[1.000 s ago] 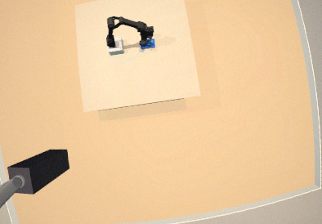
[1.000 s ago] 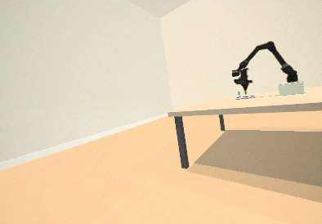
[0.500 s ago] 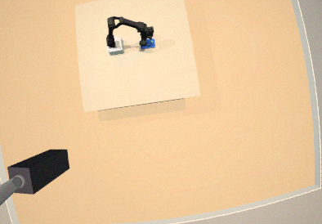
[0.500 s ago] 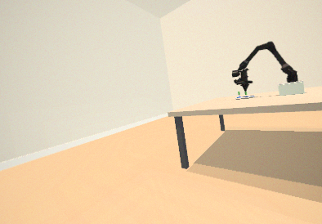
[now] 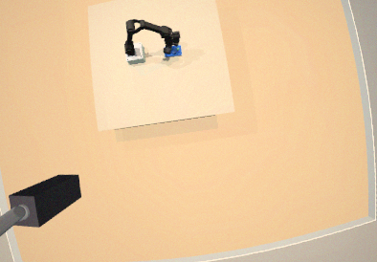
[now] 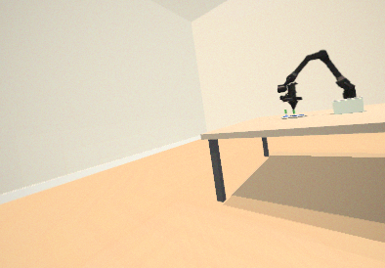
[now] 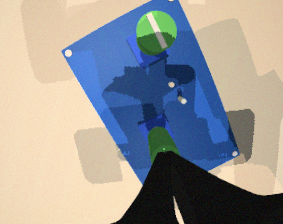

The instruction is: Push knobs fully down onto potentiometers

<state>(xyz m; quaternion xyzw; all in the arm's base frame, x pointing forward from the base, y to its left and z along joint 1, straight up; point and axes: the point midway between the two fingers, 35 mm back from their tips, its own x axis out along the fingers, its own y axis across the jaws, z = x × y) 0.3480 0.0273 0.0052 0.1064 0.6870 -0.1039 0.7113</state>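
My gripper tip is now 20 mm above the green knob.
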